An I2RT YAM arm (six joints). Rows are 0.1 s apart.
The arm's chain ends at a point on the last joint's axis. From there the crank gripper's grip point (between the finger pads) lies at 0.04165 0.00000 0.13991 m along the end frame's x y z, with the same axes.
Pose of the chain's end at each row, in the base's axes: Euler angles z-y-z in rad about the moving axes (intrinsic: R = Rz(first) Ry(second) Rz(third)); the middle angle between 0 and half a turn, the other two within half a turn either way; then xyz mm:
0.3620 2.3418 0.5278 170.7 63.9 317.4
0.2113 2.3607 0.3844 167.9 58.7 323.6
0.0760 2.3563 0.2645 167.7 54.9 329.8
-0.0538 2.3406 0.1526 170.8 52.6 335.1
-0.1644 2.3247 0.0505 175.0 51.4 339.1
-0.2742 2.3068 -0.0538 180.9 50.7 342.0
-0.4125 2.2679 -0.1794 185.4 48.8 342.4
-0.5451 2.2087 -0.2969 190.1 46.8 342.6
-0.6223 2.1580 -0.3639 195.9 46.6 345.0
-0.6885 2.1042 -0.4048 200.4 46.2 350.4
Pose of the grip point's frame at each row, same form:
0.3620 2.3418 0.5278 233.7 110.2 194.1
0.2113 2.3607 0.3844 234.1 88.9 197.0
0.0760 2.3563 0.2645 237.2 71.1 202.4
-0.0538 2.3406 0.1526 242.8 55.1 208.2
-0.1644 2.3247 0.0505 247.9 41.4 213.0
-0.2742 2.3068 -0.0538 253.2 28.0 217.2
-0.4125 2.2679 -0.1794 256.6 9.5 221.2
-0.5451 2.2087 -0.2969 259.6 -9.6 227.3
-0.6223 2.1580 -0.3639 264.4 -20.8 235.1
-0.6885 2.1042 -0.4048 268.0 -30.6 246.3

